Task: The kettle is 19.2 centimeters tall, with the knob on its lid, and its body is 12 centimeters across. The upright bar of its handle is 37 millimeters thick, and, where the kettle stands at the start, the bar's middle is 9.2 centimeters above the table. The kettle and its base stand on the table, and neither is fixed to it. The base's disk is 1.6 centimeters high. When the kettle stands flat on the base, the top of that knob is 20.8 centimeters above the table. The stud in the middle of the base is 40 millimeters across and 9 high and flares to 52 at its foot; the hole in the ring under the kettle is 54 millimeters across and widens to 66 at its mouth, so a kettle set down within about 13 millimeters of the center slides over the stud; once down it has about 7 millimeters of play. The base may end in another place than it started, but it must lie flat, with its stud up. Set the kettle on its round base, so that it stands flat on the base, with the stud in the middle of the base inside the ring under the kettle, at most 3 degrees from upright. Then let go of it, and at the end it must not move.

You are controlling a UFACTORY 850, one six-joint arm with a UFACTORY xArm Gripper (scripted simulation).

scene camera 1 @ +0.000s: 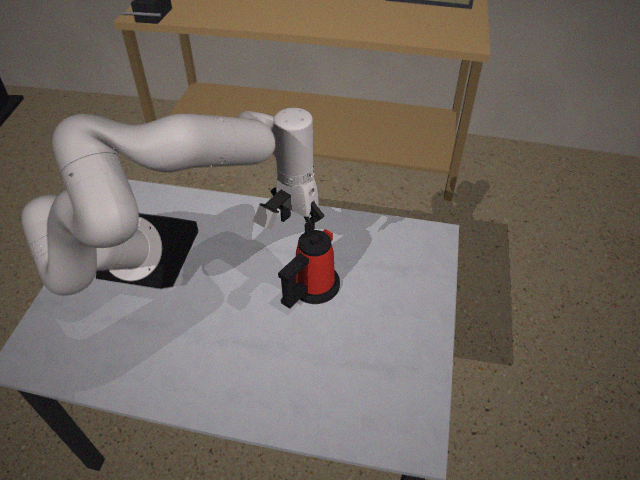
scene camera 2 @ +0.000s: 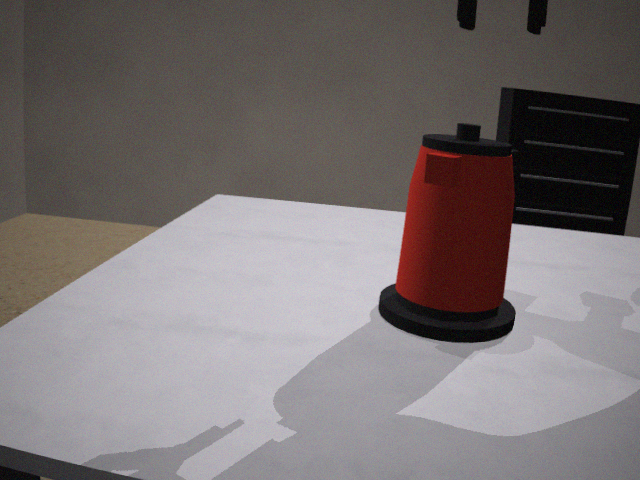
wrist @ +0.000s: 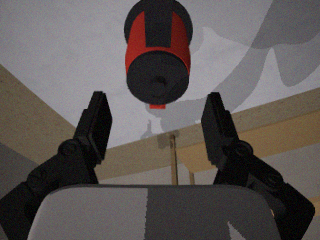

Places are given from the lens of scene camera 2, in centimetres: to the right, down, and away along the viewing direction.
red kettle [scene camera 2: 453, 261]: 13, 2, 59
round black base [scene camera 2: 392, 311]: 7, 7, 63
